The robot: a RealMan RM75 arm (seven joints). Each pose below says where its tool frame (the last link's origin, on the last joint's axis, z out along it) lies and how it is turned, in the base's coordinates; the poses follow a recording.
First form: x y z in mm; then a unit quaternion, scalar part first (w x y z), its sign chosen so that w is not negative.
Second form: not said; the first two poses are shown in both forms.
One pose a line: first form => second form
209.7 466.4 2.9 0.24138 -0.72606 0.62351 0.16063 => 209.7 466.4 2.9 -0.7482 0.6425 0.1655 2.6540
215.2 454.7 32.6 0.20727 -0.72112 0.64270 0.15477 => 215.2 454.7 32.6 -0.7371 0.6570 0.1582 2.7240
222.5 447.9 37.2 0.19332 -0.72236 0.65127 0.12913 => 222.5 447.9 37.2 -0.7362 0.6638 0.1316 2.7525
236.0 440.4 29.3 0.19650 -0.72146 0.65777 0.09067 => 236.0 440.4 29.3 -0.7358 0.6708 0.0925 2.7460
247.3 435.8 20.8 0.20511 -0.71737 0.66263 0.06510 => 247.3 435.8 20.8 -0.7330 0.6770 0.0665 2.7284
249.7 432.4 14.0 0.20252 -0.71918 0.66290 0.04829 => 249.7 432.4 14.0 -0.7344 0.6769 0.0493 2.7337
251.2 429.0 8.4 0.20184 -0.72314 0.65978 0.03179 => 251.2 429.0 8.4 -0.7383 0.6736 0.0325 2.7351
